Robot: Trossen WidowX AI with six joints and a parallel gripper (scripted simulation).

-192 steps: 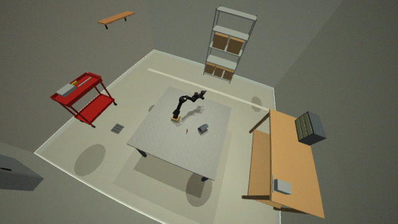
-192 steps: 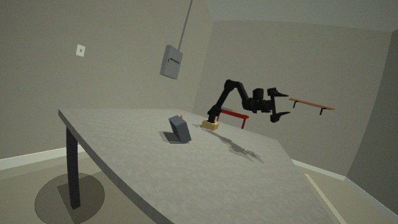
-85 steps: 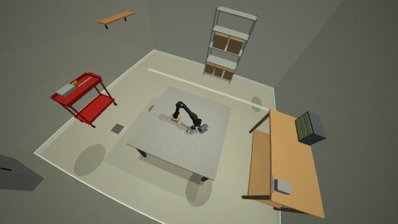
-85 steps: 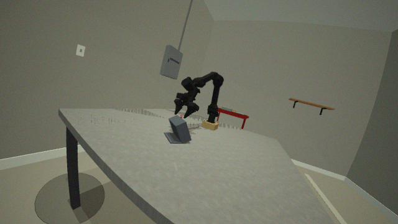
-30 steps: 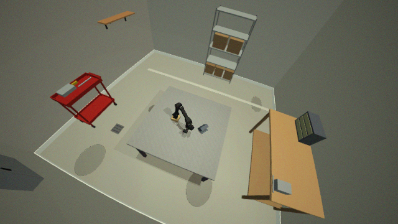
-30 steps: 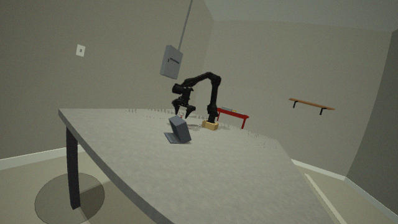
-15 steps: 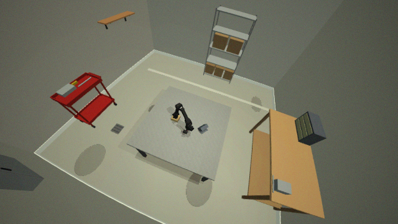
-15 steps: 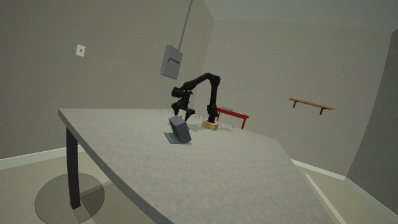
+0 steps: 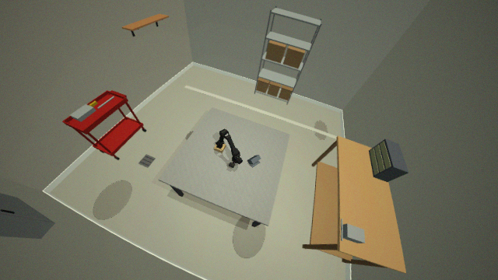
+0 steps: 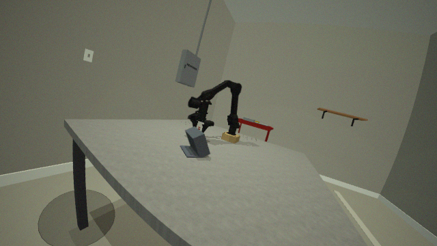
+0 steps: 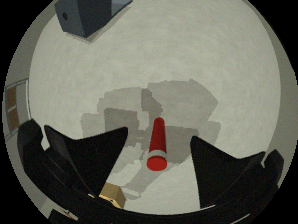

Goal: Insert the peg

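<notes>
Right now my gripper tip is 20 mm below the red round peg. The rest, counted from my gripper tip: grey sloped panel (210 mm ahead, 140 mm to the left, 10 mm above).
</notes>
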